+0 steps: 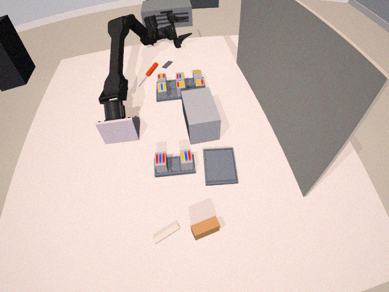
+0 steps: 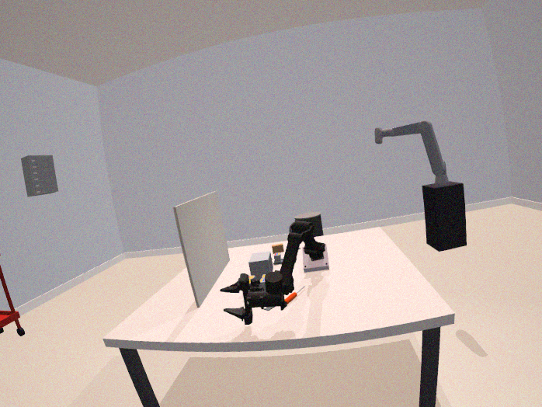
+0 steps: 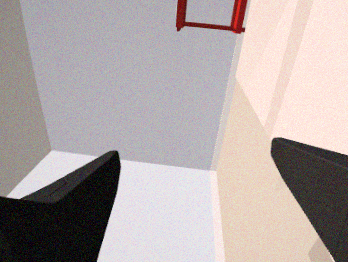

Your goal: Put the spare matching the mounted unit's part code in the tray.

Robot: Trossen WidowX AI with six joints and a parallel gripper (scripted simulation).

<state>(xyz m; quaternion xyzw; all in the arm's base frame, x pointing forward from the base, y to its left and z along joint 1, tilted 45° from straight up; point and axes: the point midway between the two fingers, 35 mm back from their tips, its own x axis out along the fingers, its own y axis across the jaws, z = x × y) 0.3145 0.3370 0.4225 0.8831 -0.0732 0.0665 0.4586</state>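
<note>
The grey rack is 170 mm behind my gripper tip, 720 mm to the right of it and 110 mm below it. Also, from my gripper tip: dark tray (40 mm behind, 740 mm to the right, 120 mm below); tall grey panel (190 mm ahead, 560 mm to the right, 110 mm above); mounted unit (60 mm behind, 550 mm to the right, 70 mm below).
</note>
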